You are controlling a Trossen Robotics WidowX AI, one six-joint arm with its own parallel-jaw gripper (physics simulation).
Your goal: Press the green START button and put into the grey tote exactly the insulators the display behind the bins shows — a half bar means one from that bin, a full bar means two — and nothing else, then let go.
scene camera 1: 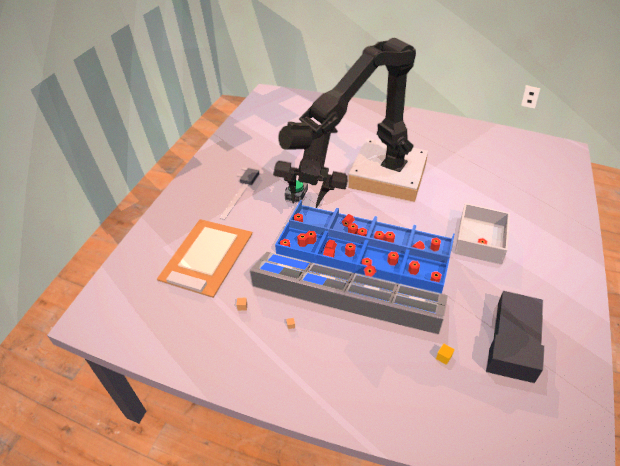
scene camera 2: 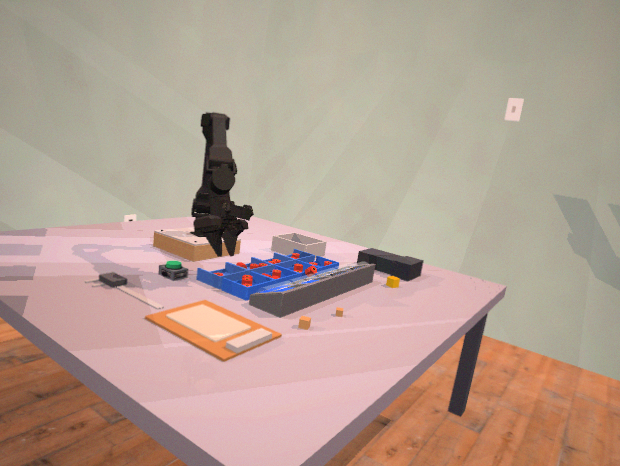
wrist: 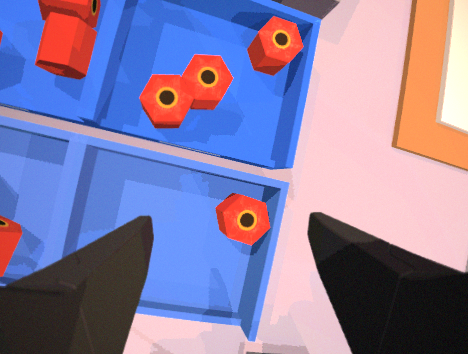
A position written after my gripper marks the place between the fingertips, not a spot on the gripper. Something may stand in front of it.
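Note:
There's a grey tote (scene camera 1: 477, 222) here, and a grey display bar (scene camera 1: 402, 315) too. I can see the bar (scene camera 2: 280, 304) from another camera as well. My gripper (scene camera 2: 226, 256) is open and it's holding nothing; you'd also find the gripper (scene camera 1: 304, 205) and, from the wrist, the gripper (wrist: 231, 225).

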